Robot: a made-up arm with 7 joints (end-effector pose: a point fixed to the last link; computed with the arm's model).
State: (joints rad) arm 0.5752 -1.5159 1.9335 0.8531 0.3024 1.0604 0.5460
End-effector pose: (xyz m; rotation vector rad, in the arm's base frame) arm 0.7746 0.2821 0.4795 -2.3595 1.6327 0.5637
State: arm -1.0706 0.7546 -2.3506 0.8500 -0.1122 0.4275 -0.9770
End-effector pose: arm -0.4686 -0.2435 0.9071 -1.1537 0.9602 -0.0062
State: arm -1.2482 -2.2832 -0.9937 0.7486 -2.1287 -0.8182 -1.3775
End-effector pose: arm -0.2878 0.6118 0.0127 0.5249 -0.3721 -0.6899
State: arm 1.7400 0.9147 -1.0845 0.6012 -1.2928 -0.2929 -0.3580
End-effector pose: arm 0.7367 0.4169 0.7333 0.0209 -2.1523 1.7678
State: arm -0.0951 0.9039 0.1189 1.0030 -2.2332 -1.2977 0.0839
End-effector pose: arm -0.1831 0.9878 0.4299 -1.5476 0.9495 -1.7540
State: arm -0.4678 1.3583 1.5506 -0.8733 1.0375 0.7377 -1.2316
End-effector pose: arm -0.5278 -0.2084 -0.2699 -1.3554 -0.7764 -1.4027
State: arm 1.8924 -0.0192 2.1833 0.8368 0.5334 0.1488 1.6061
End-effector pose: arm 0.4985 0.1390 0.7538 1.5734 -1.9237 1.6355
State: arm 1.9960 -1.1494 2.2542 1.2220 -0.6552 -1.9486 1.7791
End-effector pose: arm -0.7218 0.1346 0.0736 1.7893 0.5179 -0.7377
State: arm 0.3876 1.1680 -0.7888 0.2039 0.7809 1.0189 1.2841
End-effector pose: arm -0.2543 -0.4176 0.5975 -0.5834 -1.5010 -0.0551
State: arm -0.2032 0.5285 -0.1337 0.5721 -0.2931 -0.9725 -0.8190
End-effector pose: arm -0.3494 0.2040 1.0754 0.0138 1.5440 -0.6578
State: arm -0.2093 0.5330 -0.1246 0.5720 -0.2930 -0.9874 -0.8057
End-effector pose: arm -0.3555 0.2068 1.0746 0.0077 1.5341 -0.6653
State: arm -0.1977 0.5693 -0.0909 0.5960 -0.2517 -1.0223 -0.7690
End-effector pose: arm -0.4025 0.2213 1.0546 0.0951 1.4714 -0.7206
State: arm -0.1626 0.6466 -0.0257 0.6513 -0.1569 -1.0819 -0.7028
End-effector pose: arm -0.4918 0.2639 1.0004 0.3067 1.3374 -0.8332
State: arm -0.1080 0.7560 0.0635 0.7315 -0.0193 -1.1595 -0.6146
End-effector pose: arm -0.5845 0.3532 0.9066 0.6200 1.1377 -0.9792
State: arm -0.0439 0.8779 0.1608 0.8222 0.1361 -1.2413 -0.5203
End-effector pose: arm -0.6285 0.4826 0.7942 0.9785 0.8975 -1.1180
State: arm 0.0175 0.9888 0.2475 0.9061 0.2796 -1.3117 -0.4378
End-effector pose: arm -0.6085 0.6125 0.7007 1.3109 0.6588 -1.2163
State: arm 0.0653 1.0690 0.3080 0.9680 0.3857 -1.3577 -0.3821
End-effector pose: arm -0.5594 0.7041 0.6455 1.5546 0.4702 -1.2647
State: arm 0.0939 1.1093 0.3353 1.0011 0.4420 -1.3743 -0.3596
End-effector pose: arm -0.5235 0.7488 0.6214 1.6798 0.3641 -1.2779
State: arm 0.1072 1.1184 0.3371 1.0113 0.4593 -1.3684 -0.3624
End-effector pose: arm -0.5117 0.7618 0.6134 1.7133 0.3291 -1.2750
